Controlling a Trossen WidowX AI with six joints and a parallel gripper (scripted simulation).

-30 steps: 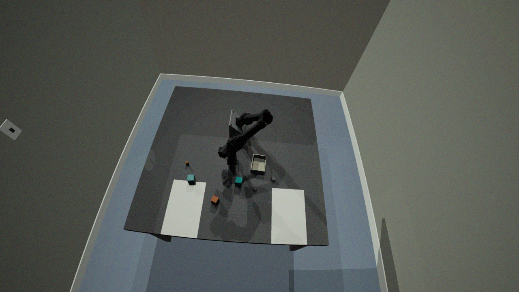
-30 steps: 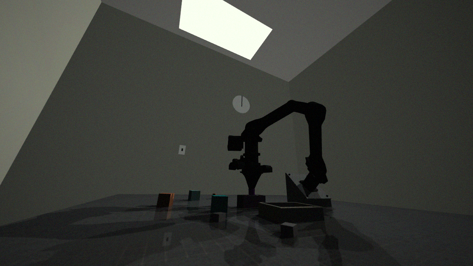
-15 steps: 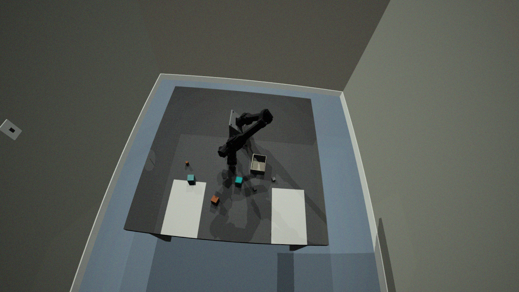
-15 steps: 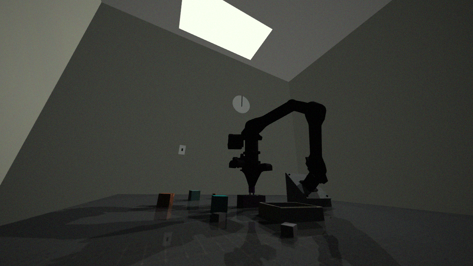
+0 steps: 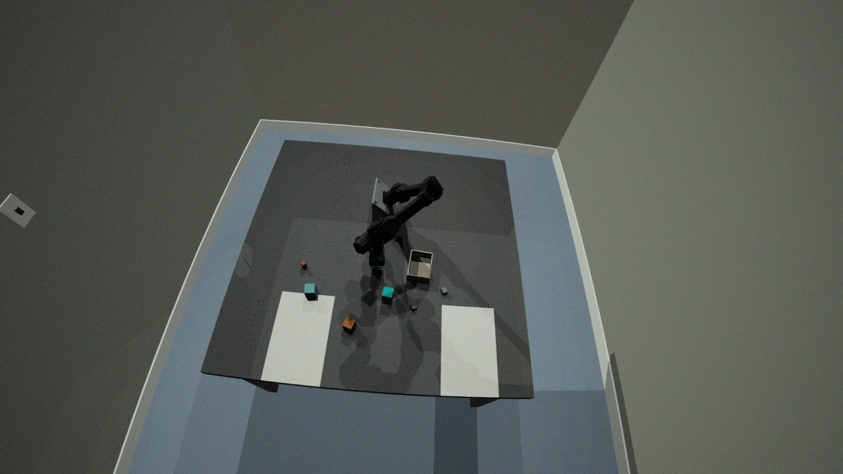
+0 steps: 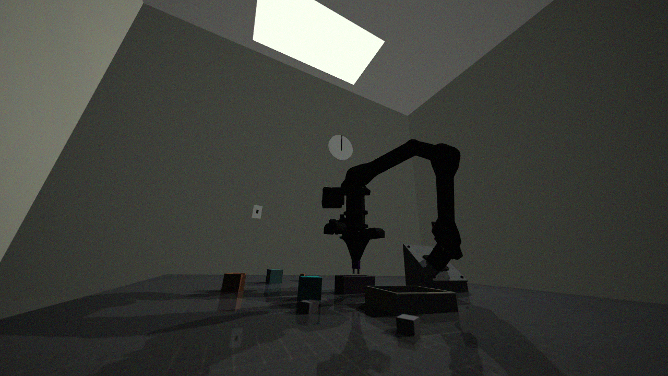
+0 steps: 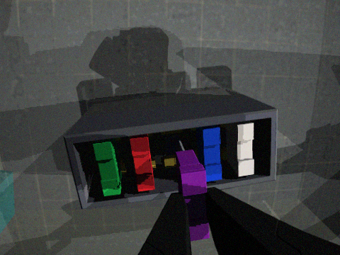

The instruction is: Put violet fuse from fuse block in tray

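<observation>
Now: gripper tip 5 cm above the blue fuse and 2 cm past it. Round my gripper tip: red fuse: 5 cm below, 2 cm ahead; white fuse: 5 cm below, 3 cm behind; violet fuse: 1 cm below.
</observation>
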